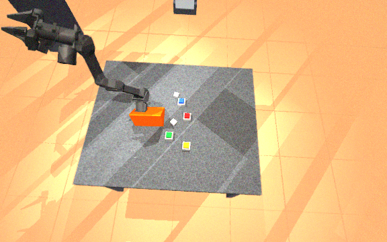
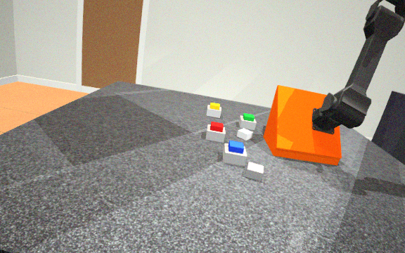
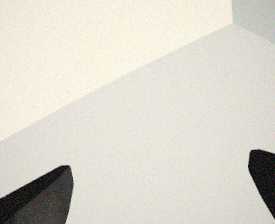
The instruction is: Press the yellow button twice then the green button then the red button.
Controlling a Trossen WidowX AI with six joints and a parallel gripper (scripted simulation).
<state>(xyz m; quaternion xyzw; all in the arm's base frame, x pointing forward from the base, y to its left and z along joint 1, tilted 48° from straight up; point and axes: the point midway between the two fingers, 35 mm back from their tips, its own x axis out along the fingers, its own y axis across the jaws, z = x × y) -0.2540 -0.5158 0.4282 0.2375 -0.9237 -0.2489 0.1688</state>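
Now: the yellow button 610 mm ahead of my gripper tip, 150 mm to the right of it and 740 mm below it. From my gripper tip the other things lie so: small white block 520 mm ahead, 10 mm to the left, 760 mm below; blue button 560 mm ahead, 160 mm to the left, 740 mm below; green button 500 mm ahead, 90 mm to the right, 740 mm below.
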